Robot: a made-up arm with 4 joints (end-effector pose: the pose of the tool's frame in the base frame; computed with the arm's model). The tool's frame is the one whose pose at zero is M. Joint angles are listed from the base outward.
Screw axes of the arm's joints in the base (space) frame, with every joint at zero. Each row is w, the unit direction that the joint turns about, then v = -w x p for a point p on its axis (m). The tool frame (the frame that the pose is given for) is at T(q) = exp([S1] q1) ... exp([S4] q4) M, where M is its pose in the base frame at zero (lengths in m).
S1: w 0 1 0 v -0.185 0 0
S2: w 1 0 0 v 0 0.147 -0.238
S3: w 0 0 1 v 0.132 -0.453 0
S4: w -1 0 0 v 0 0.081 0.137
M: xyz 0.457 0.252 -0.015 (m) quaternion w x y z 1 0 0 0
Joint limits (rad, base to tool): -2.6..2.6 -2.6..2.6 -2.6..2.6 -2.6..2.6
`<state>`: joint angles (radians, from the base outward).
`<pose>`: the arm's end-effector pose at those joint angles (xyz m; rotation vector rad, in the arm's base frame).
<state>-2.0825 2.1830 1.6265 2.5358</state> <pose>-0.3175 0.5795 0.5855 -1.1346 2.4902 1.0771</pose>
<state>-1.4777 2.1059 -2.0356 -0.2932</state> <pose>0.1517 0.4290 0.7102 1.6635 0.8534 -0.1355</pose>
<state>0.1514 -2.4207 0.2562 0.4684</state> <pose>0.4338 0.0711 0.2297 -2.8568 0.3366 0.4268</pose>
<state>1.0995 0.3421 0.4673 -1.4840</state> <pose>0.0487 0.1333 -0.3283 1.8817 1.0360 -0.5860</pose>
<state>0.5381 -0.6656 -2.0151 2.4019</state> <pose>0.2276 -0.0550 -0.2517 1.8925 -1.7997 1.1044</pose>
